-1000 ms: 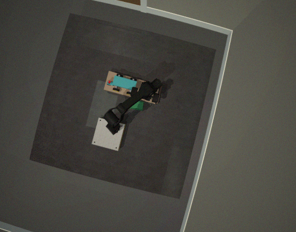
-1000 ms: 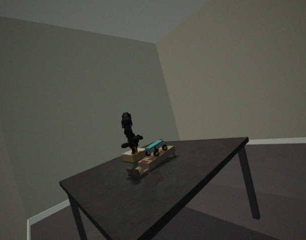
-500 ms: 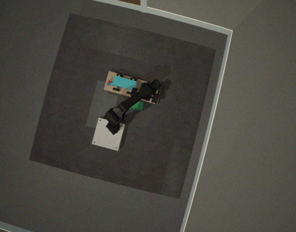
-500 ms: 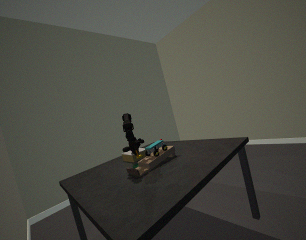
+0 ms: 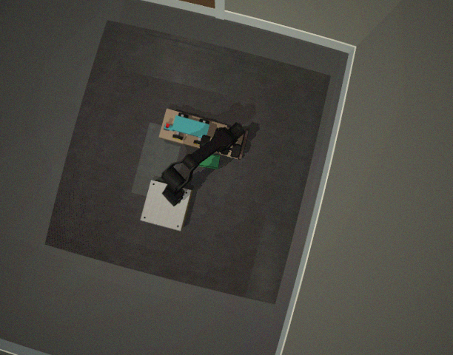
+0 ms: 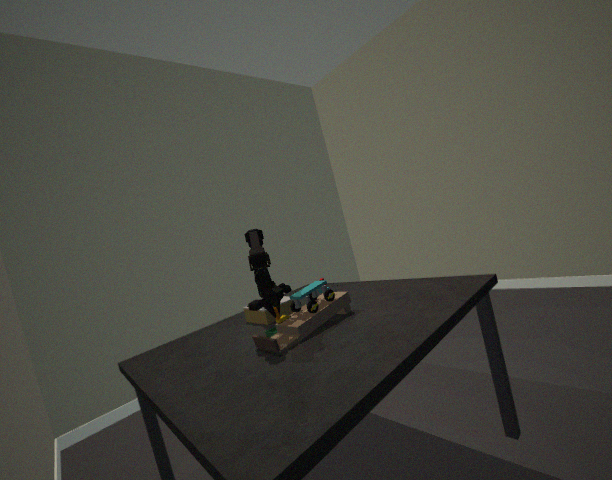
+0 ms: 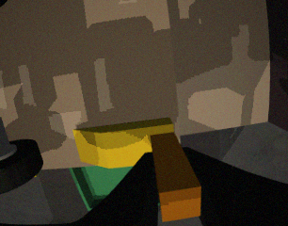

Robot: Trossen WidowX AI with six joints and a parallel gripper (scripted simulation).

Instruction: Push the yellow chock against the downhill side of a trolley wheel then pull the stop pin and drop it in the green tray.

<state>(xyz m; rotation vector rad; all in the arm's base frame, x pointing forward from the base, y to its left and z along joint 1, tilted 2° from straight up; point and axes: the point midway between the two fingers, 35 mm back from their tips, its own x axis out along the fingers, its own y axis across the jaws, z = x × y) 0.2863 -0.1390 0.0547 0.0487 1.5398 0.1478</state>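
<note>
The red-headed stop pin is 20 mm ahead of my gripper tip, 270 mm to the left of it and 40 mm above it. From my gripper tip the other things lie so: teal trolley: 50 mm ahead, 160 mm to the left, 30 mm above; raised end wall: 60 mm ahead, 110 mm to the right, 60 mm below; yellow chock: 20 mm to the left, 10 mm below.
</note>
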